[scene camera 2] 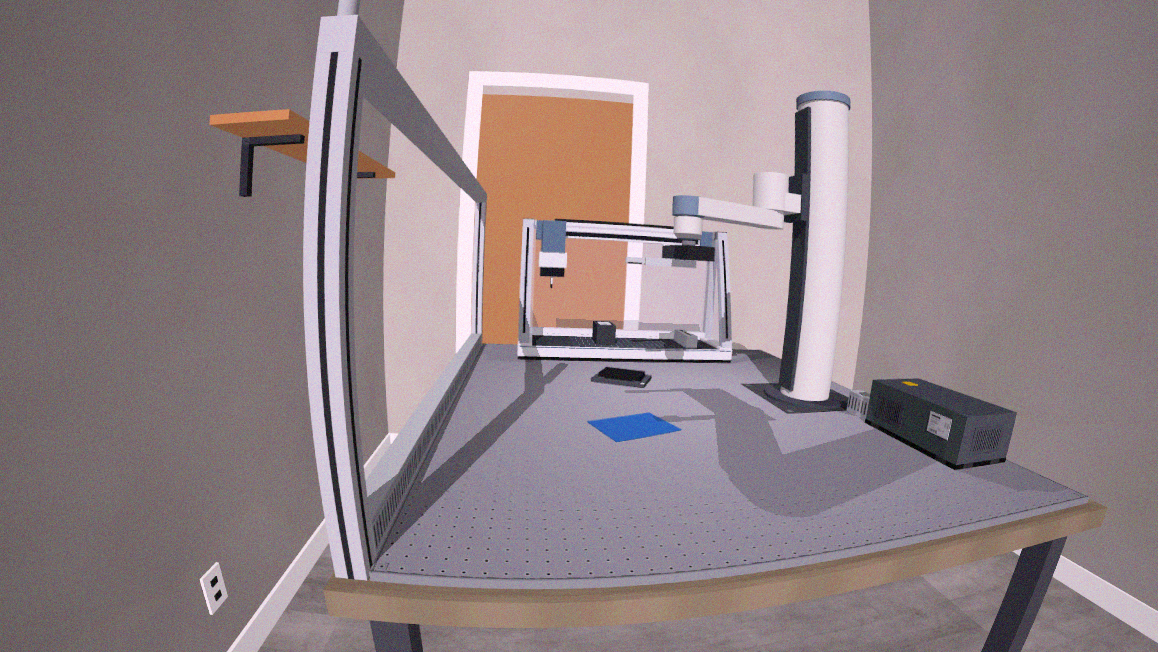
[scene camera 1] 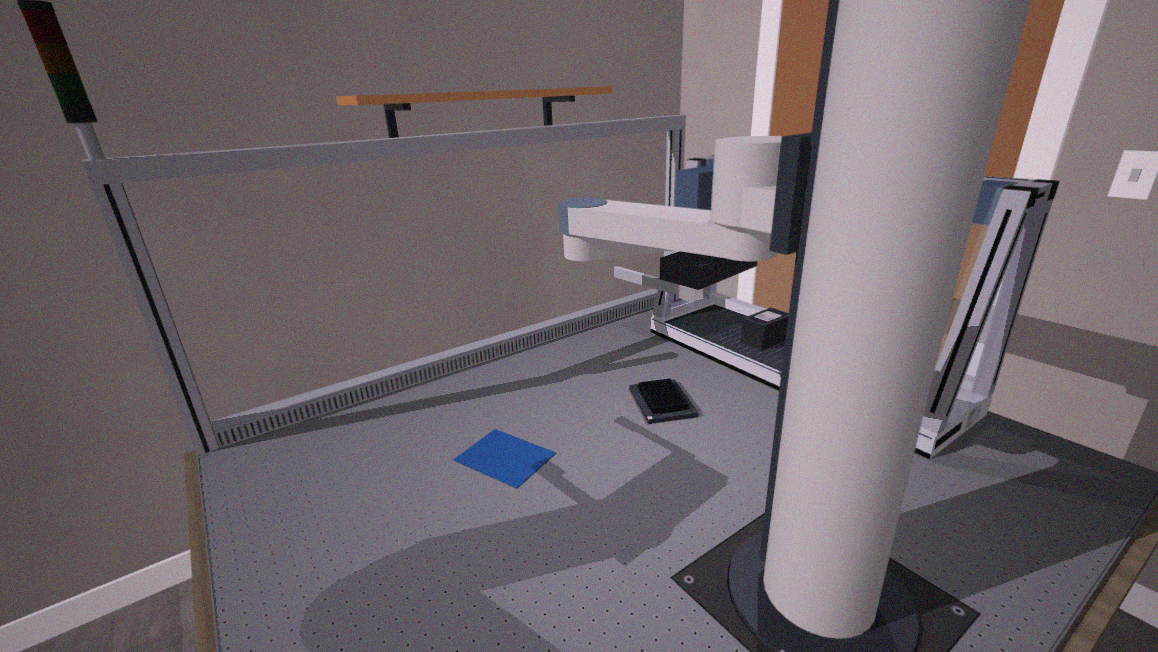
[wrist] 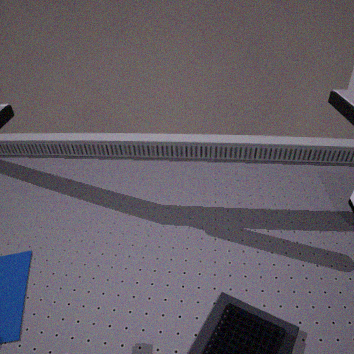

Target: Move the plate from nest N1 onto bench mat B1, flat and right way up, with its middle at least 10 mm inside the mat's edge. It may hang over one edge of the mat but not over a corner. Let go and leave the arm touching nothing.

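Pixels of known places: gripper, between the fingertips: (scene camera 2: 635,260) (scene camera 1: 644,262) (wrist: 166,80); arm's base, origin of its link: (scene camera 2: 803,400) (scene camera 1: 816,600).
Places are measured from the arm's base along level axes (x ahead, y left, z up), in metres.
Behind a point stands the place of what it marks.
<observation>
The black plate (scene camera 1: 664,395) @[x 0.517, y -0.189, z 0.038 m] (scene camera 2: 622,374) @[x 0.534, y -0.163, z 0.039 m] (wrist: 245,332) @[x 0.562, y -0.204, z 0.034 m] lies flat in the dark grey nest N1 (scene camera 1: 679,417) @[x 0.449, y -0.171, z 0.019 m] (scene camera 2: 636,383) @[x 0.501, y -0.115, z 0.024 m] (wrist: 212,321) @[x 0.579, y -0.161, z 0.025 m]; the wrist view cuts off its lower part. The blue mat B1 (scene camera 1: 504,459) @[x 0.567, y 0.213, z 0.015 m] (scene camera 2: 633,426) @[x 0.580, y 0.212, z 0.015 m] (wrist: 14,300) @[x 0.577, y 0.155, z 0.015 m] lies flat on the bench with nothing on it, and is partly cut off in the wrist view. My gripper (wrist: 166,80) @[x 0.525, y -0.128, z 0.375 m] is open and empty, with its fingertips wide apart at the two sides of the wrist view. It is high above the bench, apart from plate and mat. One finger (scene camera 1: 638,276) @[x 0.450, y -0.047, z 0.381 m] (scene camera 2: 645,259) @[x 0.516, y -0.042, z 0.380 m] shows in the scene views; the other is hidden or unclear.
A gantry machine (scene camera 1: 721,356) @[x 0.572, y -0.450, z 0.036 m] (scene camera 2: 623,353) @[x 0.475, y -0.450, z 0.043 m] with a dark block (scene camera 1: 762,329) @[x 0.500, y -0.515, z 0.121 m] (scene camera 2: 603,332) @[x 0.541, y -0.515, z 0.106 m] stands beyond the nest. A slotted rail (scene camera 1: 437,366) @[x 1.004, y 0.177, z 0.042 m] (wrist: 175,150) @[x 1.004, y -0.060, z 0.032 m] runs along one bench edge. My arm's column (scene camera 1: 867,323) @[x -0.034, y 0.067, z 0.474 m] (scene camera 2: 816,251) @[x 0.050, y 0.056, z 0.439 m] stands opposite, near a dark box (scene camera 2: 940,421) @[x -0.034, y 0.488, z 0.097 m].
</observation>
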